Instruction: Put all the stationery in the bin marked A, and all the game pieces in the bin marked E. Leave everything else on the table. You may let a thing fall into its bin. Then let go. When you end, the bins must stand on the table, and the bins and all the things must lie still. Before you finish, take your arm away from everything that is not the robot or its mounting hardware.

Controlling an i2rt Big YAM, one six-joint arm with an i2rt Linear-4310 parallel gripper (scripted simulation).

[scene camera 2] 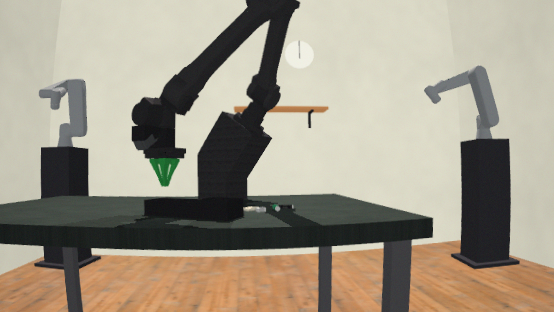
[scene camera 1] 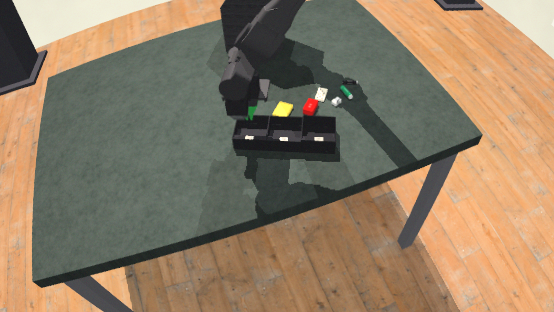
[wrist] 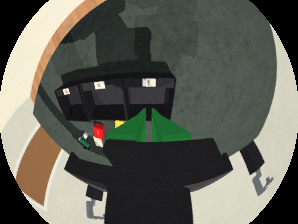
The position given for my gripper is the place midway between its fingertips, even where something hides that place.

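Note:
Gripper visible to me in both views: my gripper (scene camera 2: 164, 186), and the same gripper in the wrist view (wrist: 148, 112).

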